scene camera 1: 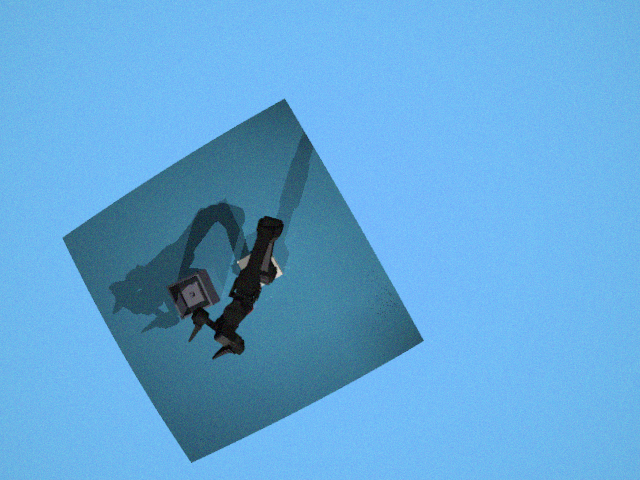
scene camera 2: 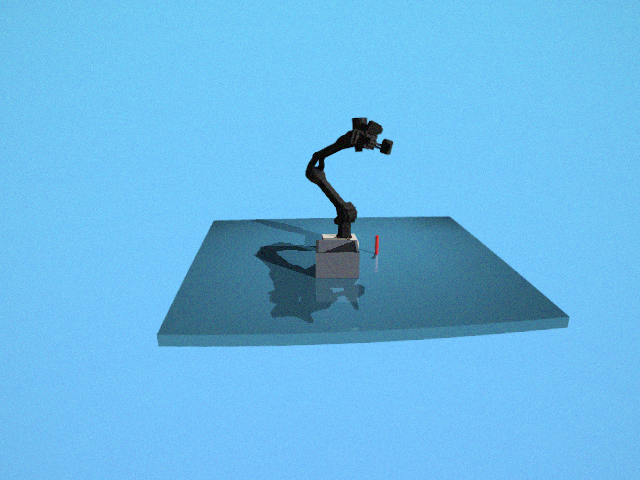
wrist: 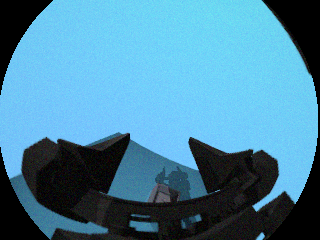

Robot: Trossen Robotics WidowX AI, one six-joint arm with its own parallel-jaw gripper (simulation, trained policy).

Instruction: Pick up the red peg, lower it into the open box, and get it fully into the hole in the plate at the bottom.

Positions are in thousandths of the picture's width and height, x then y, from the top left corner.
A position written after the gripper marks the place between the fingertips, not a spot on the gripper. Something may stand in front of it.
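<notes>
You'd find the gripper (scene camera 1: 313,730) here, and it's visible from elsewhere too: the gripper (scene camera 2: 596,299), and also the gripper (wrist: 502,577). There's a grey box (scene camera 2: 523,539) as well.
</notes>
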